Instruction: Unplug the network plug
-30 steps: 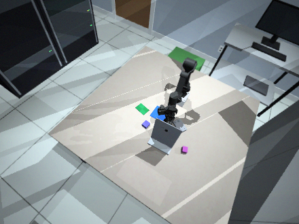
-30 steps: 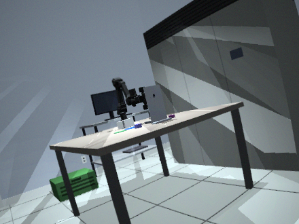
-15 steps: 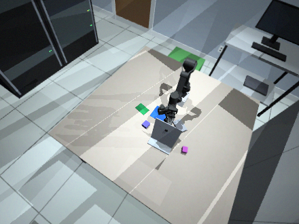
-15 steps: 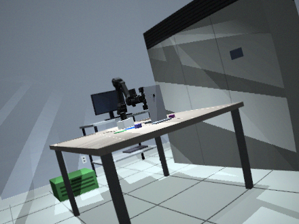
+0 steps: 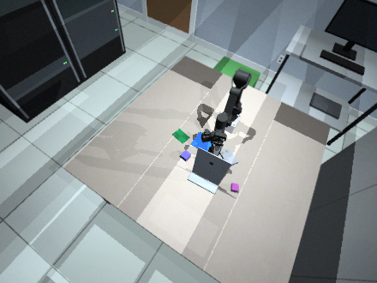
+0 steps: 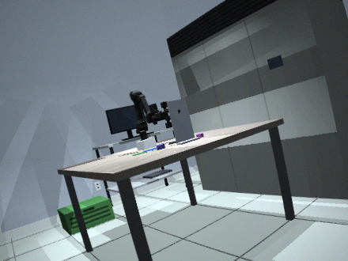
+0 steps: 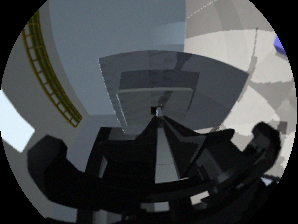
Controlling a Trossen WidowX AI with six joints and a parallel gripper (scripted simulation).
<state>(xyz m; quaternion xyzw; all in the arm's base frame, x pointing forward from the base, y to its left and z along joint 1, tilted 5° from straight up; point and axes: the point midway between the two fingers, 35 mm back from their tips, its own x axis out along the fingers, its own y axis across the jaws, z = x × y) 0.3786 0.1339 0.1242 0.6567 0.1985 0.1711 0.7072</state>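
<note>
Now: gripper tip 210 mm above the blue square, 160 mm to the left of it and 150 mm past it. The rest, counted from my gripper tip: grey panel: 80 mm below, 40 mm ahead, 10 mm to the left; pale flat plate: 210 mm below, 180 mm behind, 20 mm to the left; pale plug: right at my gripper tip.
</note>
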